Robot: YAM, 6 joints.
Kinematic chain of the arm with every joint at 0, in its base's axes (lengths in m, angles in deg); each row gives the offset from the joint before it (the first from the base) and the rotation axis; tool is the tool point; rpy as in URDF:
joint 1: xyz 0 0 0.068 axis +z
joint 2: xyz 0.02 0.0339 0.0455 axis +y
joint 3: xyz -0.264 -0.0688 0 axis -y
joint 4: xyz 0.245 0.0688 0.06 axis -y
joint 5: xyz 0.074 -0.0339 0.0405 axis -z
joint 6: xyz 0.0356 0 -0.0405 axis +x
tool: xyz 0 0 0 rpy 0 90 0
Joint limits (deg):
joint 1: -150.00..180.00
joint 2: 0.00..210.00
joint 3: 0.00..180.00
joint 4: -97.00..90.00
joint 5: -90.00..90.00
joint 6: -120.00..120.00
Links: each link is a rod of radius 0.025 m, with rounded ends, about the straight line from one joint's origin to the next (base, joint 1, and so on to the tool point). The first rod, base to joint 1, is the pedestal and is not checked.
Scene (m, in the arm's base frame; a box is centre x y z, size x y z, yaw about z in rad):
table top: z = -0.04
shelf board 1: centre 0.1 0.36 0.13 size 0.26 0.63 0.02 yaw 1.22
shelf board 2: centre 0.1 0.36 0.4 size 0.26 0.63 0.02 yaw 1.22
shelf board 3: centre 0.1 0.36 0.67 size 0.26 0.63 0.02 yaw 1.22
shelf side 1: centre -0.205 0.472 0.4 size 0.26 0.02 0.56 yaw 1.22
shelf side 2: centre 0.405 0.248 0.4 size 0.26 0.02 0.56 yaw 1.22
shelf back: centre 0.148 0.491 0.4 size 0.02 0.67 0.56 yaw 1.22
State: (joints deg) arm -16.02 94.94 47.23 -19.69 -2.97 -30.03
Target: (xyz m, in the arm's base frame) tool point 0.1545 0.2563 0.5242
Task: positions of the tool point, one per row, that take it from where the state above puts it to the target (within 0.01 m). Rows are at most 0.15 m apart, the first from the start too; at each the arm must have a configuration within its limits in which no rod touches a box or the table.
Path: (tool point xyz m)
1: 0.3102 -0.0061 0.2348
2: 0.2806 0.0672 0.3428
3: 0.2000 0.1074 0.4440
4: 0.0933 0.0890 0.5242
5: 0.1212 0.1376 0.5331
6: 0.1423 0.1940 0.5333
7: 0.1545 0.2563 0.5242

